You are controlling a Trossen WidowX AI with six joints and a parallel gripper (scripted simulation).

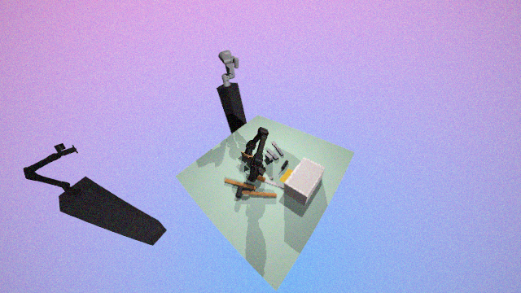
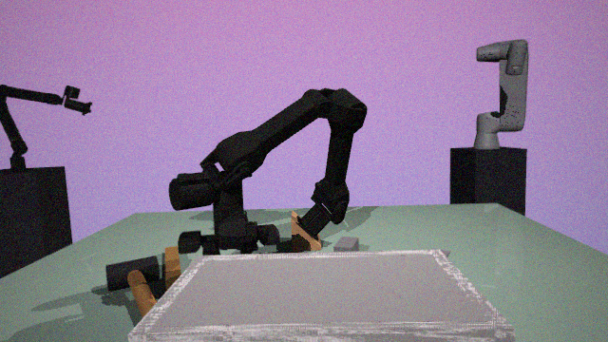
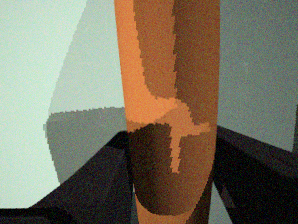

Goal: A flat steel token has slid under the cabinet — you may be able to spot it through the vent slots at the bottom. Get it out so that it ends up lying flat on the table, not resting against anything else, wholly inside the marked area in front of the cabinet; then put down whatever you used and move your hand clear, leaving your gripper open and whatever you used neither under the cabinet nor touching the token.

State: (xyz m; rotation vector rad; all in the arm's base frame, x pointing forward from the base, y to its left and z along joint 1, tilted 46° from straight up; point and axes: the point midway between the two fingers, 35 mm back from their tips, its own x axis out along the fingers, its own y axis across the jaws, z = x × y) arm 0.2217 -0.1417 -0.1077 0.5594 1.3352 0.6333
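Right now the small grey piece is 12 cm ahead of my gripper tip and 6 cm to the left of it. Also, from my gripper tip: grey tool (42 cm to the left, 2 cm behind); flat wooden stick (13 cm to the right, 10 cm behind); grey block (23 cm to the left, 3 cm above, 1 cm behind).
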